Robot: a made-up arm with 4 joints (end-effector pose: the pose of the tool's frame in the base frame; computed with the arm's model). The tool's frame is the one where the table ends. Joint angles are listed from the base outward.
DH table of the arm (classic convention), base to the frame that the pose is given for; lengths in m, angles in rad. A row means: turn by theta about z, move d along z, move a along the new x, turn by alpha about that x. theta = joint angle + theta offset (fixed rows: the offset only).
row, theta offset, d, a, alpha
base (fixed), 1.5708, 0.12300, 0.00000, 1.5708
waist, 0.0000, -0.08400, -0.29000, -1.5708
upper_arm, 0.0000, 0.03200, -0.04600, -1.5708
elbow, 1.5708, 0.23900, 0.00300, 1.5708
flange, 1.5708, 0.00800, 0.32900, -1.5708
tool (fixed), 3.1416, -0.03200, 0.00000, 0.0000
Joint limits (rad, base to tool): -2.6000..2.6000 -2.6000..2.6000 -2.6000..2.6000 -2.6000..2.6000
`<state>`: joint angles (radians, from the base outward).
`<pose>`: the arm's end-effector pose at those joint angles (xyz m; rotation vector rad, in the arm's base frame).
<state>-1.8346 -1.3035 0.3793 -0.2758</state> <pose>-0.3097 -0.1387 -0.0624 -2.0379 -1.1924 -0.9330</pose>
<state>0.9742 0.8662 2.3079 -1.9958</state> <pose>0.0704 -0.4740 -0.1821 -1.0115 -2.5398 1.4010</pose>
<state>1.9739 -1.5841 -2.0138 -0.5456</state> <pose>0.0549 -0.1985 0.2686 -1.1388 -0.1715 2.2985</pose>
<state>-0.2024 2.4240 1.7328 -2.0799</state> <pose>0.1636 -0.0680 0.2068 -1.0739 1.2319 -1.4564</pose>
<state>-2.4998 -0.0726 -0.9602 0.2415</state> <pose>-0.6543 0.3001 0.2672 -1.5297 0.1126 -0.1728</pose>
